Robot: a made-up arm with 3 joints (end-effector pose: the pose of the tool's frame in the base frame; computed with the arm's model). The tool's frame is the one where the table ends. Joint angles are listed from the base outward.
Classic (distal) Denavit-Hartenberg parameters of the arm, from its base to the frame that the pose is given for. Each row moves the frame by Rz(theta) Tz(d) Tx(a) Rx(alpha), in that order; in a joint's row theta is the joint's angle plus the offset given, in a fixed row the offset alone. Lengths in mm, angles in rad.
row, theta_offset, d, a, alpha
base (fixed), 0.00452, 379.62, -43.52, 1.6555
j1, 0, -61.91, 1.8, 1.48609
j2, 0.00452, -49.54, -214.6, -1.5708
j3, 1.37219, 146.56, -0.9, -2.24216
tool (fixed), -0.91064, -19.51, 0, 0
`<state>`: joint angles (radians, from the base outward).
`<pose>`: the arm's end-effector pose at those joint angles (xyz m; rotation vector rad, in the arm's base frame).
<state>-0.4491 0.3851 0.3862</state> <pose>-0.2374 -0.0189 0.5358 -0.3031 -1.6128 -1.3110</pose>
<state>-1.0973 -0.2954 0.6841</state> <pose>-0.0436 -0.1556 0.5295 0.1932 -0.9663 -1.1023</pose>
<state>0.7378 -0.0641 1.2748</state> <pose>-0.2390 -0.0973 0.2969 -1.2204 2.2648 0.6438</pose>
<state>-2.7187 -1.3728 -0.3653</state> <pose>-0.1245 -0.1551 0.2636 0.2977 1.7265 -0.4785</pose>
